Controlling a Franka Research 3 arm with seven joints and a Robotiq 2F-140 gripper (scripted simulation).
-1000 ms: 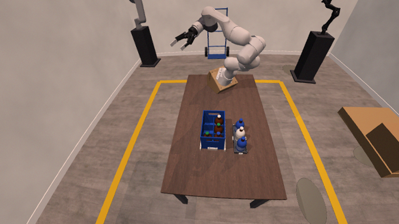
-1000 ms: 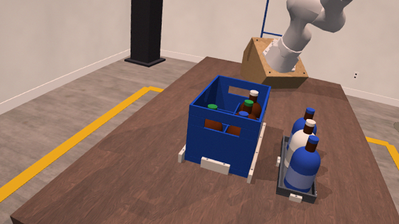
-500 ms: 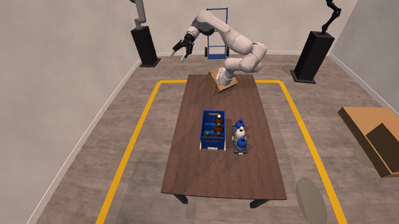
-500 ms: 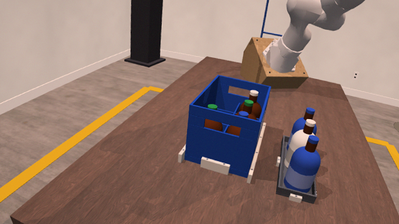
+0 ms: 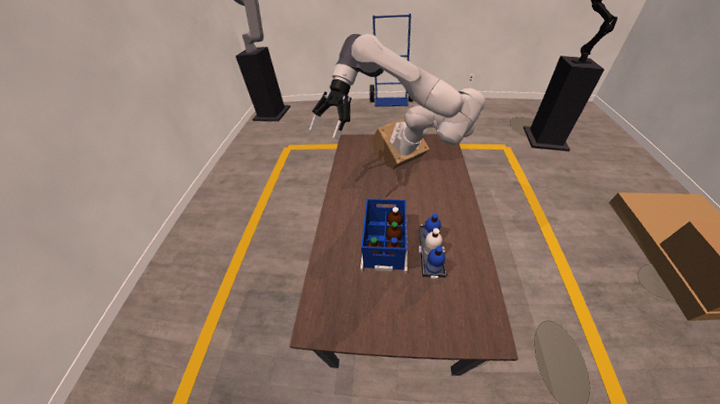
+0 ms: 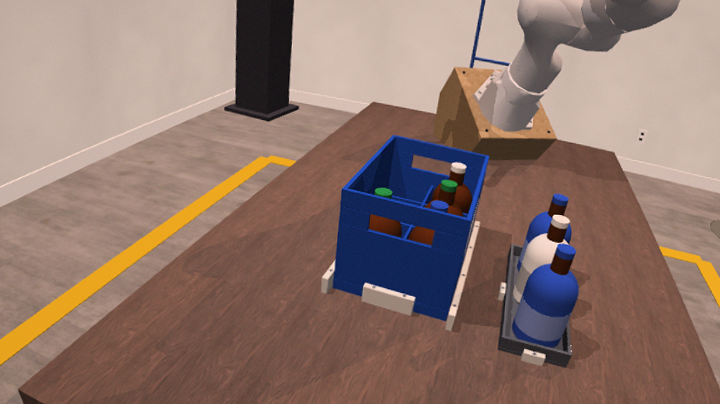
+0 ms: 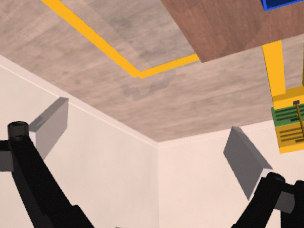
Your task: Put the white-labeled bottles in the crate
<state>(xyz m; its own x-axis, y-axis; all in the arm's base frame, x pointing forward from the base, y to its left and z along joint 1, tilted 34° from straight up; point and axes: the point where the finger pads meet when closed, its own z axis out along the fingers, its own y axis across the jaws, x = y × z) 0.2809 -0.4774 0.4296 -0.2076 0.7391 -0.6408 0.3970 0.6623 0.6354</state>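
Now: hand 13 cm short of the white-labeled bottle, 48 cm to the right of it and 45 cm above it. Also, from my hand: blue-labeled bottle (22 cm ahead, 49 cm to the left, 45 cm below); blue crate (13 cm ahead, 26 cm to the left, 45 cm below).
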